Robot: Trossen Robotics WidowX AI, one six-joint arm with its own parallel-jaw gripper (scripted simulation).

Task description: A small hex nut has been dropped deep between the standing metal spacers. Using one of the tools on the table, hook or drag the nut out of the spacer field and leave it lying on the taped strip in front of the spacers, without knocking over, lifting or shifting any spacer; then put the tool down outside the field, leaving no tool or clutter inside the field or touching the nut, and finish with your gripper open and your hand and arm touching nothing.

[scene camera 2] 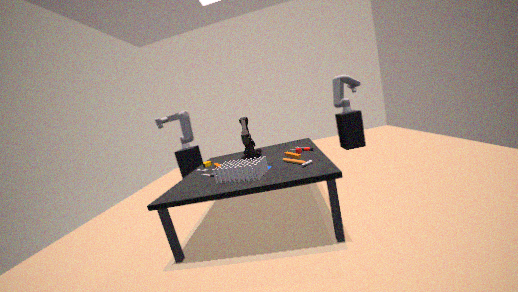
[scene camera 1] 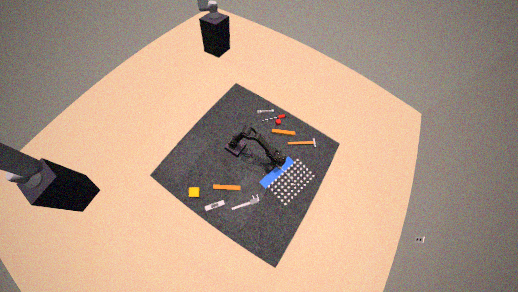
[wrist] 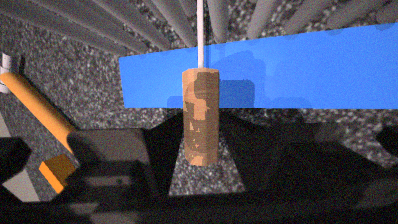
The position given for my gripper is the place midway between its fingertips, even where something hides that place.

Note:
I see my gripper [wrist: 201,116] and a blue taped strip [wrist: 343,68].

